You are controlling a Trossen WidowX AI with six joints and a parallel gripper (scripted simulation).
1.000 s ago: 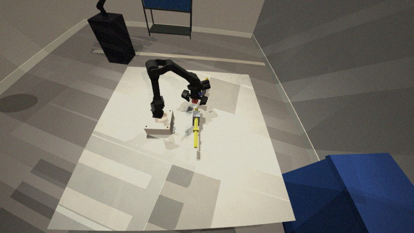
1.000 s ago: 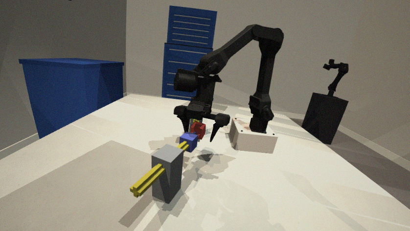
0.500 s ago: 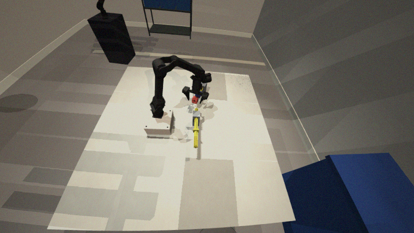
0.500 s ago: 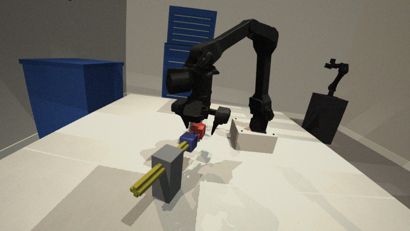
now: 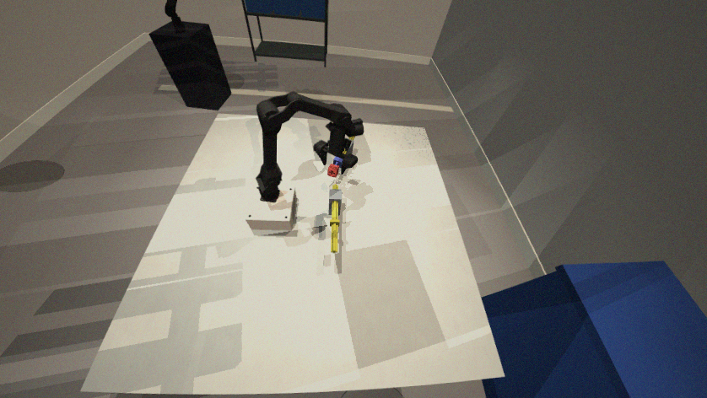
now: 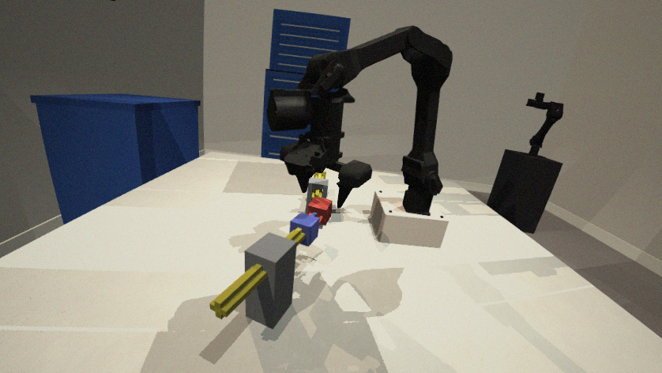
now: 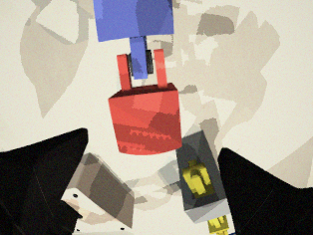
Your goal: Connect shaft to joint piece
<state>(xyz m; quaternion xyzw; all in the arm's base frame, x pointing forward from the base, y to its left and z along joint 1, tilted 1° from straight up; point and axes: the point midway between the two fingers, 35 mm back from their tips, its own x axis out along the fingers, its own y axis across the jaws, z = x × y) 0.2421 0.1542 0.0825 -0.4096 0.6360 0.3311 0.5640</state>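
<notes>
The red yoke is 20 mm to the left of my gripper tip and 20 mm below it.
</notes>
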